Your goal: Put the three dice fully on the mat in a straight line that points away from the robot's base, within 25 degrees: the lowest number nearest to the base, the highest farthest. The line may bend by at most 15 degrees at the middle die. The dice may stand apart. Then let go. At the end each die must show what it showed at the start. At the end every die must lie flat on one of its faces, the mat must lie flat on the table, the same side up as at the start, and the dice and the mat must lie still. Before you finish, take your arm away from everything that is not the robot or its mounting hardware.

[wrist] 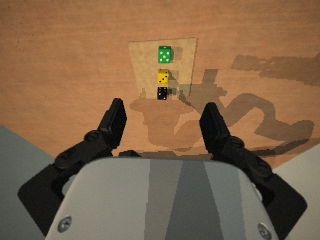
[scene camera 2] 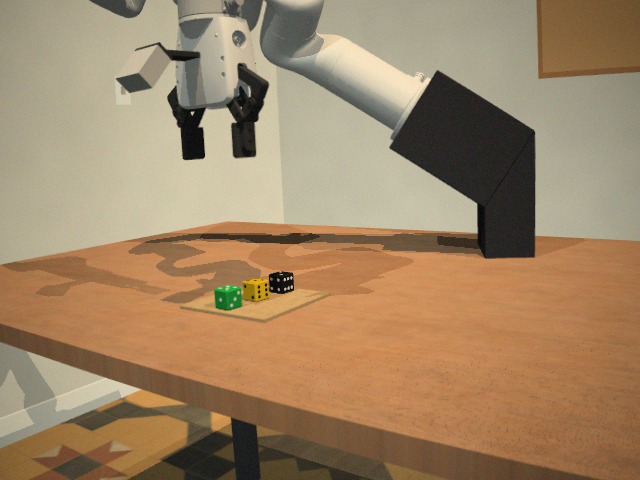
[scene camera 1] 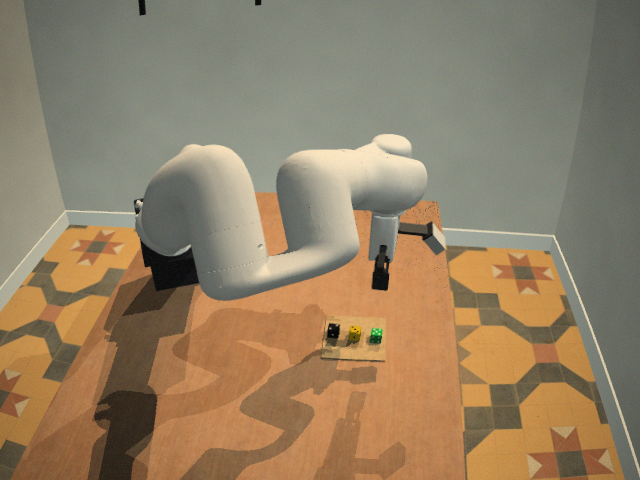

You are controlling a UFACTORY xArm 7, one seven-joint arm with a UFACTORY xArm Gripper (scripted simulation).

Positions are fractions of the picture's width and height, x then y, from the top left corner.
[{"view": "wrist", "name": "my gripper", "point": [0.51, 0.46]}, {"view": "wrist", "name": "tan mat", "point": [0.45, 0.23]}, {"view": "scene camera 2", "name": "my gripper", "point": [0.34, 0.33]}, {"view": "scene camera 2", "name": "tan mat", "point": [0.43, 0.64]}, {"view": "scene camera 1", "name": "my gripper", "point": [0.60, 0.57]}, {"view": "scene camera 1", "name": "tan mat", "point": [0.53, 0.73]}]
